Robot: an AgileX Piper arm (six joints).
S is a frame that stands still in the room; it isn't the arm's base.
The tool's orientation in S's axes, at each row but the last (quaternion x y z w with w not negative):
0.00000, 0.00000, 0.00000, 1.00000
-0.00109, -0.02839, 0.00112, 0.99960
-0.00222, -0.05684, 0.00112, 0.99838
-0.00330, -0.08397, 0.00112, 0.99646
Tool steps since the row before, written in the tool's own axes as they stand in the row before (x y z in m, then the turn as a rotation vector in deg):
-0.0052, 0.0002, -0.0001, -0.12, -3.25, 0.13
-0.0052, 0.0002, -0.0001, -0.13, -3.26, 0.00
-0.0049, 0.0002, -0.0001, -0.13, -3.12, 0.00
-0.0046, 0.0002, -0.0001, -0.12, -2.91, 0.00
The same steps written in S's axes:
-0.0052, 0.0002, -0.0001, -0.12, -3.25, 0.13
-0.0052, 0.0002, -0.0004, -0.12, -3.26, 0.00
-0.0049, 0.0002, -0.0007, -0.12, -3.12, 0.00
-0.0045, 0.0002, -0.0009, -0.11, -2.91, 0.00

